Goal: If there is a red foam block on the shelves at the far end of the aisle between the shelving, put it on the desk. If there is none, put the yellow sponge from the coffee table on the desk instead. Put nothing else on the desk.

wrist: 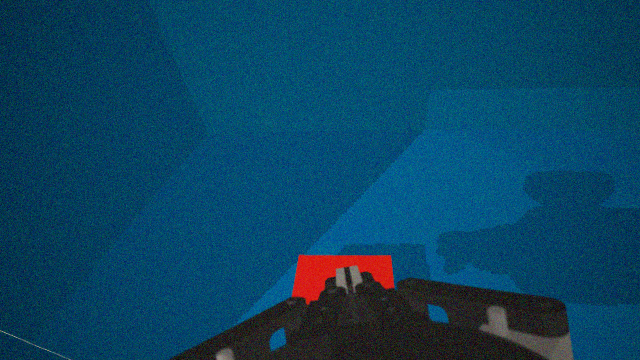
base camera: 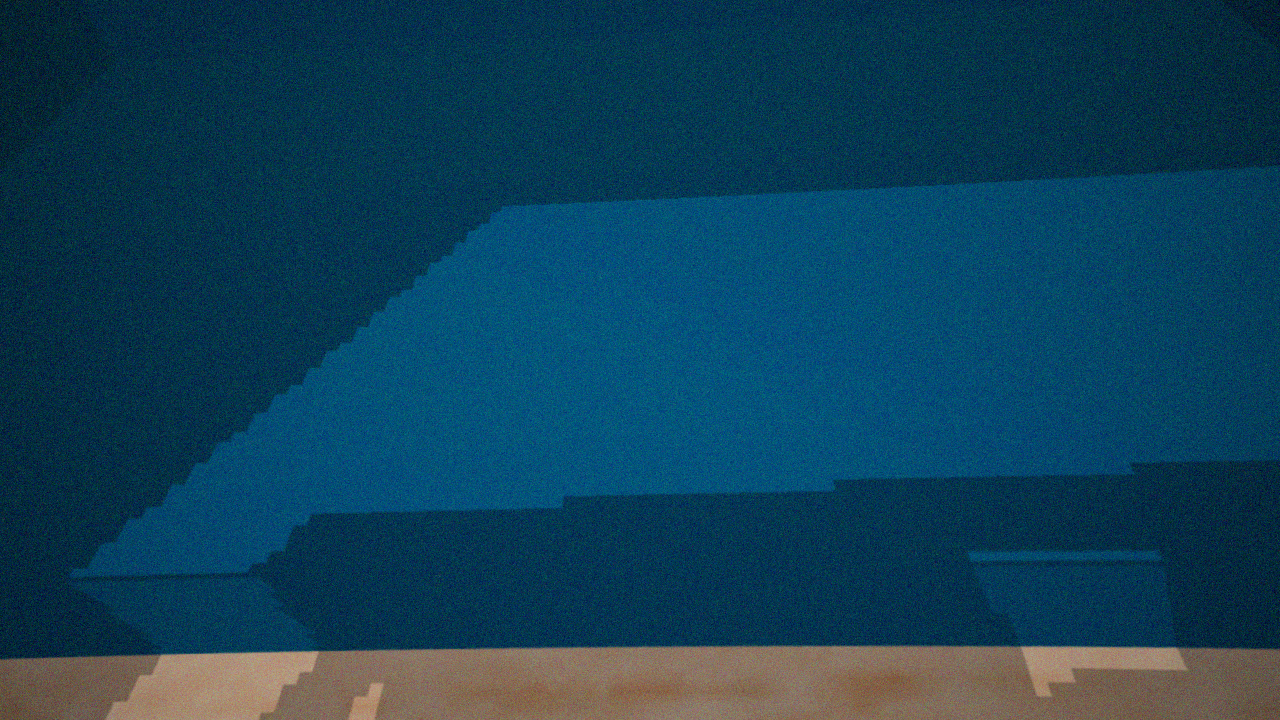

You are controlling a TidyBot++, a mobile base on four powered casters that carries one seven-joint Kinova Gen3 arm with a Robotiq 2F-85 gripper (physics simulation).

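Observation:
A red block rests on a blue shelf board in the lower middle of the wrist view. My gripper is shut and empty. Its fingertips appear in front of the block and hide the block's lower middle part; whether they touch it, I cannot tell. The red block does not show in the base camera view. The desk, the coffee table and the yellow sponge do not show in either view.
A large blue surface of the shelving fills most of the base camera view, partly in shadow. A strip of brown floor runs along its bottom edge. Darker blue panels stand left and behind the block in the wrist view.

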